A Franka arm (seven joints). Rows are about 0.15 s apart.
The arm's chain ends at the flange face. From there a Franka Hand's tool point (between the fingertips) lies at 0.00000 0.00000 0.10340 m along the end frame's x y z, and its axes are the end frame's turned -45 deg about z.
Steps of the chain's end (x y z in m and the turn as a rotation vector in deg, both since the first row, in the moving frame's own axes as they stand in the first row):
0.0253, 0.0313, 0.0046, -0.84, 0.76, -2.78
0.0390, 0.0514, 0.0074, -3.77, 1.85, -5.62
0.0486, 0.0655, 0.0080, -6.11, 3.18, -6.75
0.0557, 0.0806, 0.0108, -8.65, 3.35, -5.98
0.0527, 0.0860, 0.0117, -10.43, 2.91, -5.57
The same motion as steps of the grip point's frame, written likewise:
-0.0043, 0.0421, 0.0046, -1.13, -0.06, -2.78
-0.0109, 0.0712, 0.0071, -3.97, -1.36, -5.62
-0.0150, 0.0927, 0.0073, -6.57, -2.07, -6.75
-0.0235, 0.1119, 0.0094, -8.49, -3.75, -5.98
-0.0322, 0.1154, 0.0099, -9.43, -5.32, -5.57

